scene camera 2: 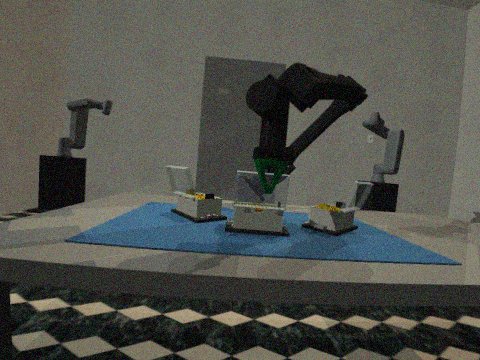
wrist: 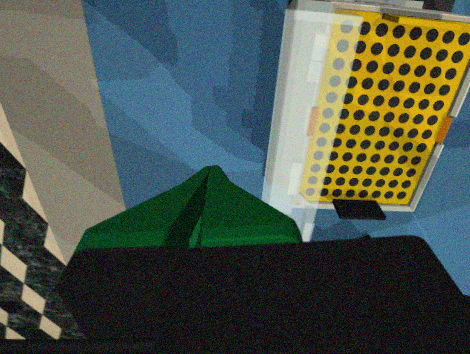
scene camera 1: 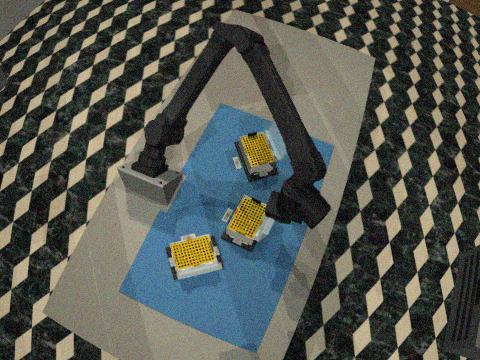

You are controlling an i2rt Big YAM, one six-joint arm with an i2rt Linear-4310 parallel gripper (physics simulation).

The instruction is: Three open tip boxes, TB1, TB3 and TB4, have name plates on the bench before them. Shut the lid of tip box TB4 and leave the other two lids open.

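Frame: origin at the arm's base, x ahead, y left, z up, level; metres.
Seen in the pictures: gripper, fingertip midpoint: (scene camera 2: 267, 193) (wrist: 213, 178) (scene camera 1: 280, 221); arm's base, origin of the base link: (scene camera 1: 149, 169).
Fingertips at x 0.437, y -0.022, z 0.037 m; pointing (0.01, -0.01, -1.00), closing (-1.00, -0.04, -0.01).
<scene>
Offsets run from my fingertips to a thing's top centre. "spot": to the spot under its first point. Level surfaces: height alone.
Three open tip boxes with yellow racks stand on the blue mat: the middle one {dz -0.030, dx -0.093, dy -0.004 m} (scene camera 1: 247, 218) (scene camera 2: 258, 218) (wrist: 385, 110), another (scene camera 1: 257, 150) (scene camera 2: 331, 218) and a third (scene camera 1: 192, 252) (scene camera 2: 200, 206). Small white name plates {spot: dz -0.102, dx -0.199, dy +0.190 m} (scene camera 1: 237, 162) {spot: dz -0.102, dx -0.160, dy +0.000 m} (scene camera 1: 227, 215) lie beside two of them; their lettering is too blurred to read, so I cannot tell which box is TB4. The clear lid of the middle box {spot: dz +0.009, dx -0.025, dy -0.036 m} (scene camera 2: 250, 187) (wrist: 287, 120) stands raised. My green-fingered gripper (scene camera 2: 269, 192) (wrist: 213, 178) is shut and empty, with its tips at the lid's height on its outer side. Its fingers are hidden in scene camera 1.
The other two lids {spot: dz +0.009, dx -0.133, dy -0.216 m} (scene camera 2: 180, 178) {spot: dz +0.007, dx -0.081, dy +0.273 m} (scene camera 2: 361, 194) also stand raised. The blue mat {dz -0.104 m} (scene camera 1: 240, 300) (scene camera 2: 165, 237) lies on the grey bench {dz -0.107 m} (scene camera 1: 345, 65). The arm's forearm (scene camera 1: 280, 100) passes over the mat near the upper box. Two grey arms on black stands are in the background.
</scene>
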